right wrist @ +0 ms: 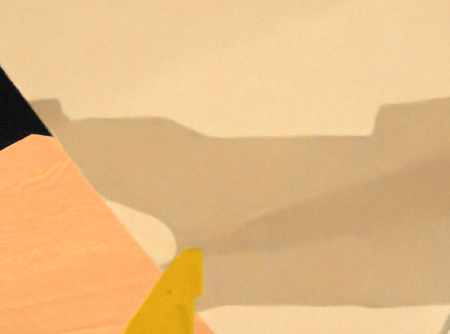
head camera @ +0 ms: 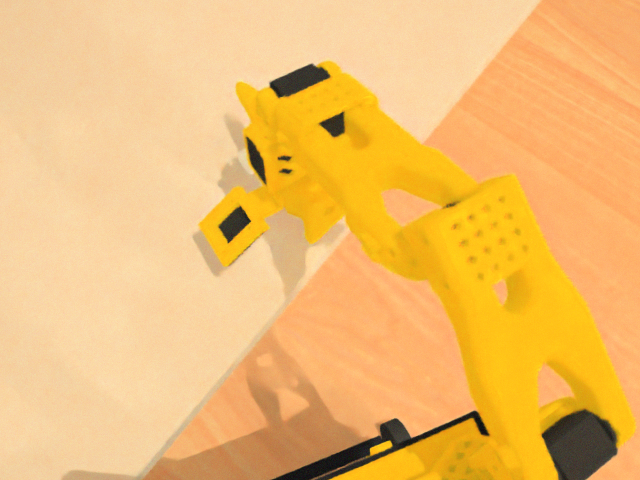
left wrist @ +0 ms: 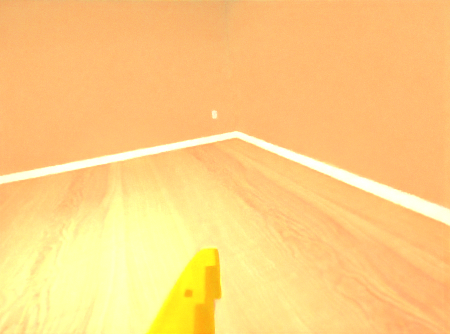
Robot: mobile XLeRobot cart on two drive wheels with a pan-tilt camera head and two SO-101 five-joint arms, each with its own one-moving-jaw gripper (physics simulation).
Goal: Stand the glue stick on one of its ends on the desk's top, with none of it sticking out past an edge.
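Frame: origin at the left arm's base, x down, y back, z left, level; metres.
Seen in the pictures: left hand, its tool point: [left wrist: 218, 265]; right hand, its tool point: [right wrist: 201, 265] [head camera: 310, 235].
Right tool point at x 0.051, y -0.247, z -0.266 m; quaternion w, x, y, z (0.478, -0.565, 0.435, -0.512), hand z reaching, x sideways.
A point is followed by its place in that frame.
A small whitish piece, which looks like part of the glue stick [head camera: 241, 156] @[x 0.039, y -0.333, z -0.236 m], shows beside the right gripper in the head camera; the rest is hidden behind the gripper, so its pose cannot be told. The glue stick does not show clearly in the right wrist view. My right gripper [head camera: 275, 164] [right wrist: 192, 275] is wide open above the pale desk top [head camera: 103, 310] @[x 0.056, y -0.246, z -0.090 m] [right wrist: 250, 60] @[x 0.056, y -0.251, z -0.216 m], near its edge, with one notched jaw in its wrist view. My left gripper [left wrist: 206, 275] is wide open and points out over the floor, away from the desk.
The desk's edge runs diagonally in the head camera, with the wooden floor [head camera: 568, 103] @[x 0.775, y -0.673, z -1.192 m] [left wrist: 280, 250] @[x 0.776, y 1.426, z -0.003 m] [right wrist: 60, 225] @[x 0.775, y 0.446, z -1.058 m] beyond it. The cart's yellow and black body [head camera: 398, 462] @[x 0.000, y -0.057, z -0.249 m] is at the bottom. The left wrist view shows walls [left wrist: 100, 75] @[x -0.304, y 3.355, z -1.996 m] meeting at a corner. Arm shadows lie on the desk.
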